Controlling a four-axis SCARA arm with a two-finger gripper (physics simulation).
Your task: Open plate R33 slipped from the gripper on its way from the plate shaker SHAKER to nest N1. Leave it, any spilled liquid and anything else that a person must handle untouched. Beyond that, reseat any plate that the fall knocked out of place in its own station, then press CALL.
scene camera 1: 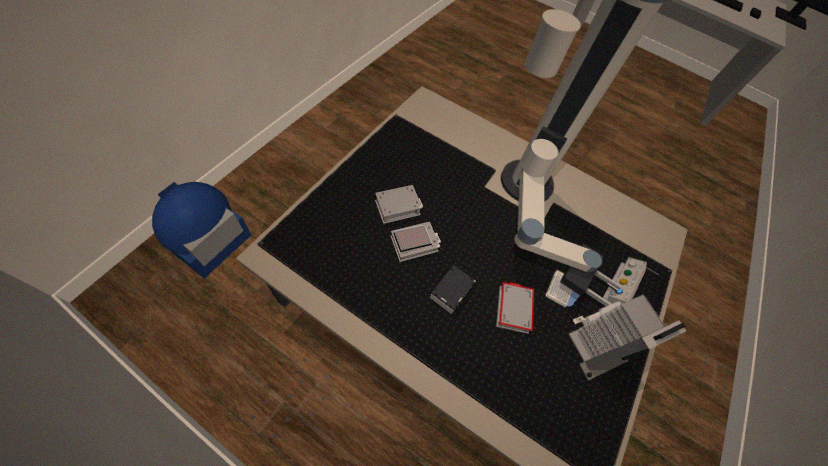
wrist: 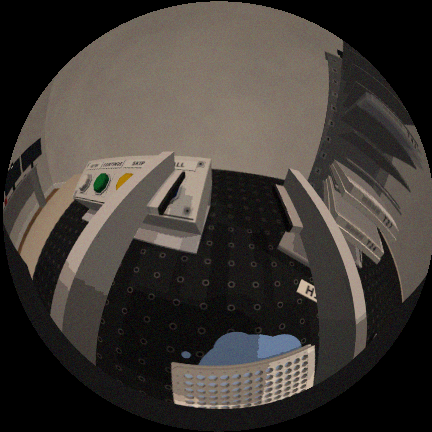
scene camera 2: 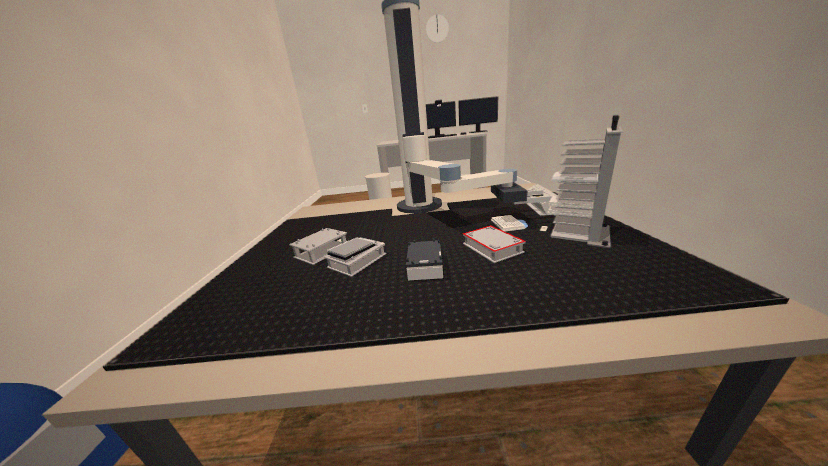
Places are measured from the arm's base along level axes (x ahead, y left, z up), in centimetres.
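Pixels of known places: gripper, fingertip midpoint: [scene camera 1: 616,297] [wrist: 230,168] [scene camera 2: 547,195]; arm's base, origin of the base link: [scene camera 2: 419,205].
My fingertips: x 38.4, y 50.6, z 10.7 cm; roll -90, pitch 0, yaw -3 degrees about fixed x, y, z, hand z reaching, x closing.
Ahead of a thing's pixels: the offset from my fingertips to its top centre. "pt": to the spot under its first point.
Open plate R33 @[dx +3.3, dy -17.2, dz -8.0 cm] [scene camera 1: 560,287] [scene camera 2: 508,222] [wrist: 245,385] lies on the black mat, with blue spilled liquid @[dx +3.5, dy -14.3, dz -9.3 cm] [scene camera 1: 573,298] [scene camera 2: 523,224] [wrist: 242,350] beside it. The button panel @[dx -12.9, dy +4.3, dz -1.0 cm] [scene camera 1: 637,272] [wrist: 204,215] stands near the mat's edge; its blue CALL button @[dx -5.6, dy +1.5, dz -2.2 cm] [scene camera 1: 618,291] looks bright and is mostly hidden by a finger in the wrist view. My gripper [scene camera 1: 616,298] [wrist: 230,168] is shut at its narrow spread and holds nothing; one fingertip is at the CALL button. A plate @[dx +22.3, dy -75.4, dz -2.6 cm] [scene camera 1: 413,237] [scene camera 2: 351,247] sits on a light station and looks level. I cannot tell which station is SHAKER or N1.
A tall rack [scene camera 2: 604,185] holding stacked plates stands beside the panel; labels T27 and T24 show in the wrist view. Other stations are a light one @[dx +11.1, dy -89.8, dz -2.8 cm] [scene camera 1: 398,202] [scene camera 2: 319,237], a dark-topped one @[pt dx +30.6, dy -52.1, dz -3.9 cm] [scene camera 1: 453,287] [scene camera 2: 424,252] and a red-rimmed one @[dx +22.1, dy -29.1, dz -4.8 cm] [scene camera 1: 515,306] [scene camera 2: 494,238].
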